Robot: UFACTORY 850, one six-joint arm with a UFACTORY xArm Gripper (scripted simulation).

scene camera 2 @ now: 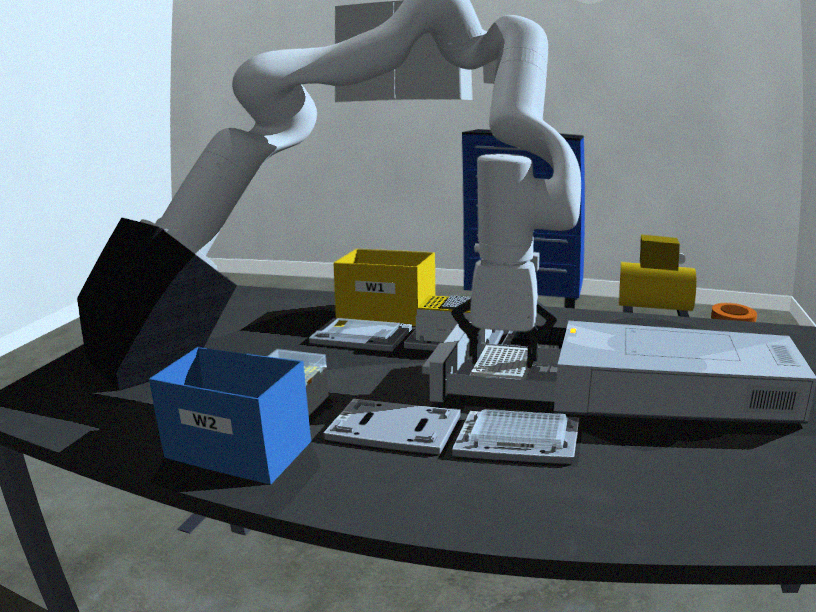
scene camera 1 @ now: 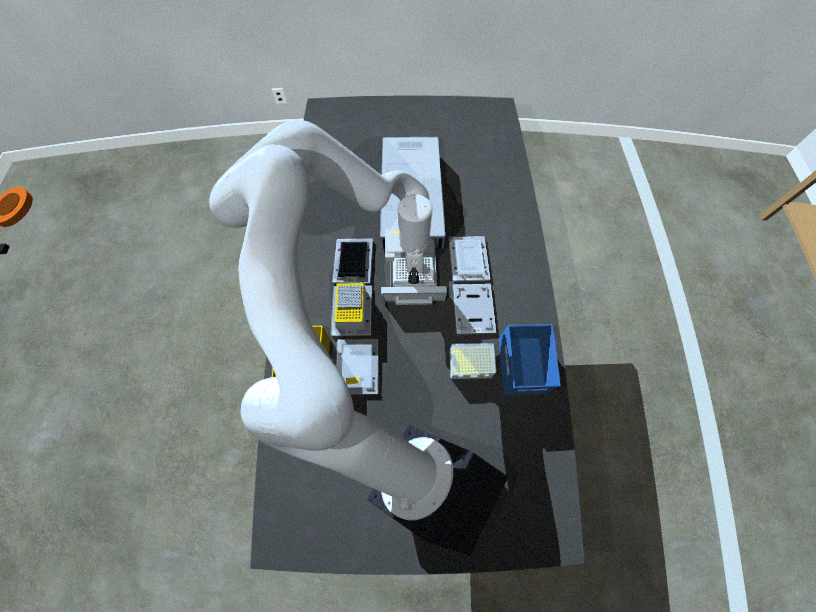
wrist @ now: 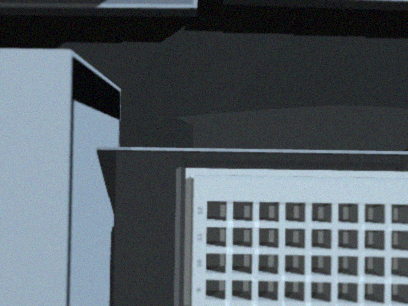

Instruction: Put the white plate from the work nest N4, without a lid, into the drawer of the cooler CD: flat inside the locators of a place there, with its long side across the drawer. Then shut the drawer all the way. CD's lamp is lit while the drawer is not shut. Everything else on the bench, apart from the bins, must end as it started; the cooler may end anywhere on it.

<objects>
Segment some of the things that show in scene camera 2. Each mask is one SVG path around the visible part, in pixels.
The gripper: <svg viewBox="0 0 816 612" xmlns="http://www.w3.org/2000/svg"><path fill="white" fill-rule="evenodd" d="M481 259L475 265L471 299L451 311L459 328L469 339L469 357L472 357L472 364L476 364L481 356L481 336L479 331L480 329L525 332L530 339L527 347L527 367L531 368L533 361L537 361L537 343L548 334L558 319L557 315L537 300L537 281L534 264L530 260L516 265L493 264ZM537 313L546 319L546 323L540 329L537 329L535 326ZM469 309L471 309L471 323L465 318L463 314Z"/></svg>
A clear plate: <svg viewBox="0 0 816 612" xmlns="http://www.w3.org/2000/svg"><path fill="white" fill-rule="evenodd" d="M468 439L468 444L474 445L474 439L479 439L479 445L551 450L552 444L557 444L556 450L562 450L567 418L566 414L485 409L480 412Z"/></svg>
A white plate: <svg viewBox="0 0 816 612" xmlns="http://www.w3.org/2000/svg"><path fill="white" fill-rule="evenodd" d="M470 373L473 376L526 379L530 369L526 363L527 348L486 345Z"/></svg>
A blue bin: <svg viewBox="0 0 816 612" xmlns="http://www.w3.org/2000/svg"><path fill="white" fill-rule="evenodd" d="M149 379L165 458L249 480L272 484L311 442L304 361L197 347Z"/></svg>
</objects>
